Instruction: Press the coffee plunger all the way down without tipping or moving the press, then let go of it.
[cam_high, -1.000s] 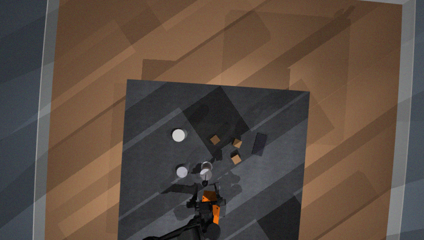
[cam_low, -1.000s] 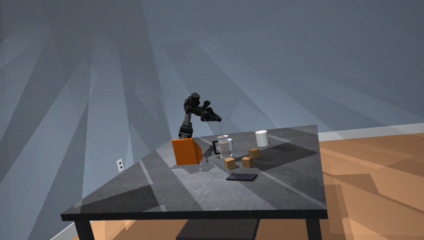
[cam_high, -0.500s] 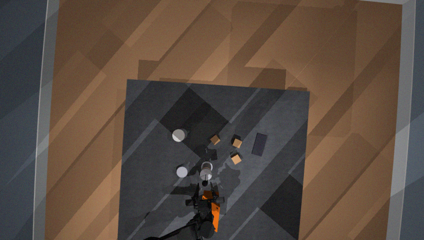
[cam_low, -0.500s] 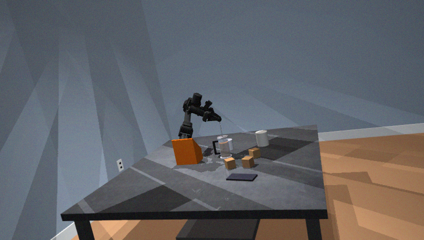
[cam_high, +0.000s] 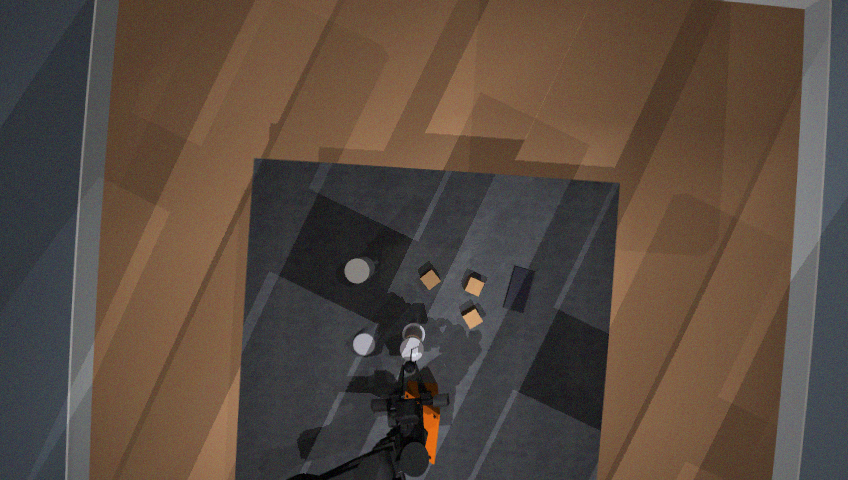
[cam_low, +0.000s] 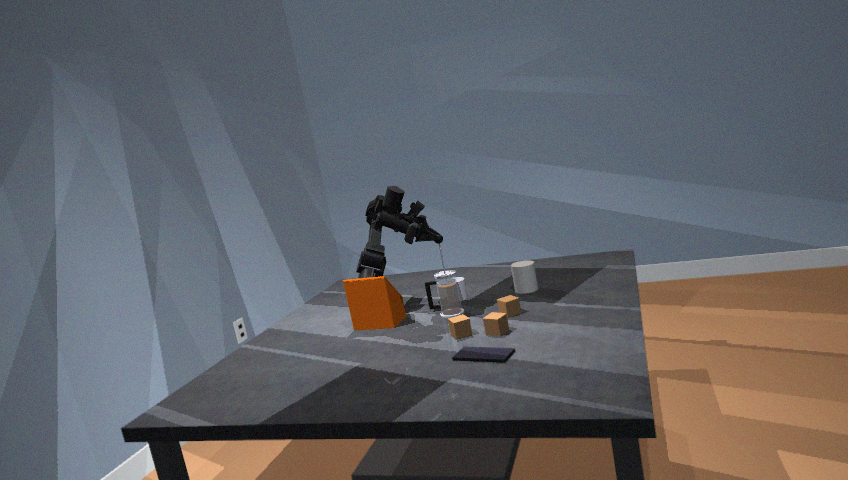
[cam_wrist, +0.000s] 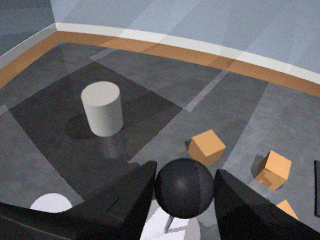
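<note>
My gripper tip is now 13 cm above the glass coffee press, 2 cm past it and 1 cm to the left of it. Round my gripper tip: white cylinder 22 cm to the left, 21 cm below, 18 cm ahead; then flat dark slab 33 cm to the right, 25 cm below, 22 cm ahead.
</note>
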